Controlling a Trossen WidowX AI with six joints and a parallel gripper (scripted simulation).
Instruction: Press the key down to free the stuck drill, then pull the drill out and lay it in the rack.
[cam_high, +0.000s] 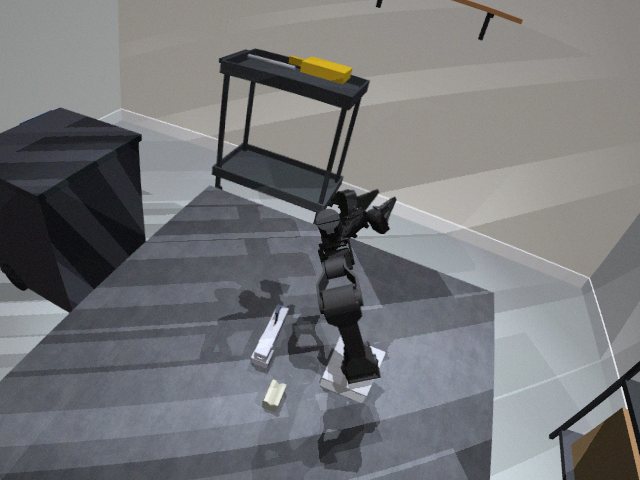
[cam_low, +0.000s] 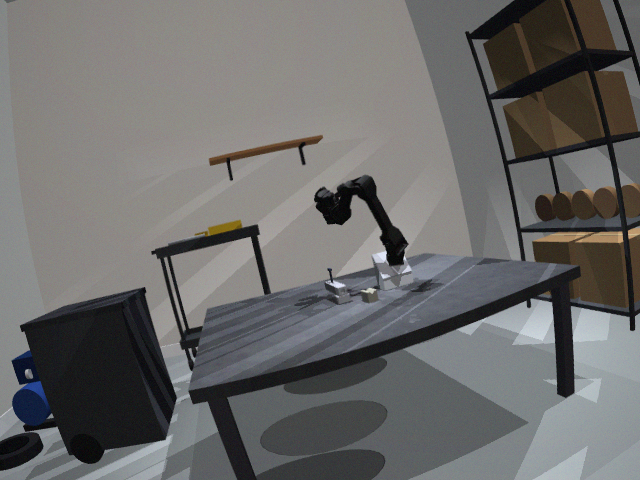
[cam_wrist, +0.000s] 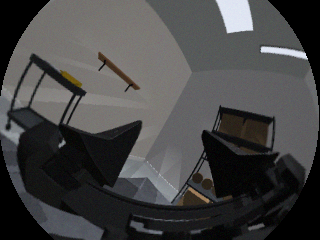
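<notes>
Right now my gripper tip is 350 mm above the blue key, 260 mm to the right of it and 130 mm short of it. Also, from my gripper tip: drill: 400 mm below, 310 mm to the left, 120 mm ahead; then pale fixture block: 410 mm below, 290 mm to the left, 120 mm ahead.
</notes>
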